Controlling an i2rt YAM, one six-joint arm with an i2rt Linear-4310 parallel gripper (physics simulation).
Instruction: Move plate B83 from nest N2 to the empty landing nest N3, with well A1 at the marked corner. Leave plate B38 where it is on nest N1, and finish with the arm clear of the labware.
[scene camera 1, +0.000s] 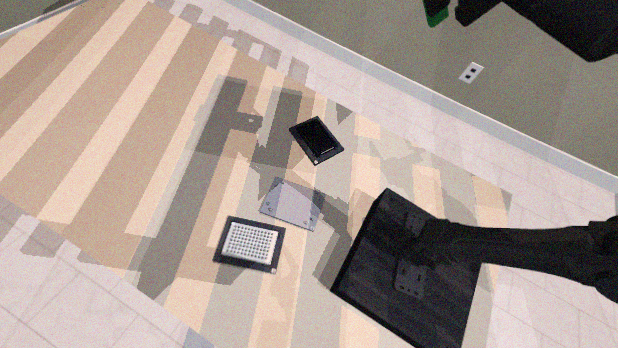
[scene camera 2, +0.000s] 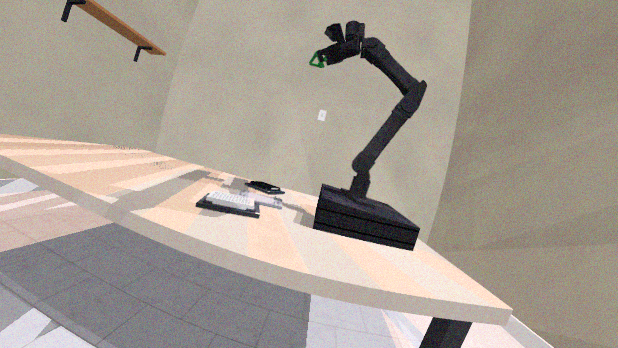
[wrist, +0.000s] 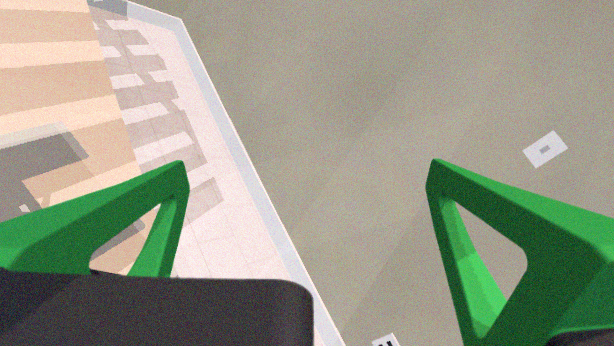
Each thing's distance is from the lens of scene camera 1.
white well plate (scene camera 1: 246, 242): 71 cm
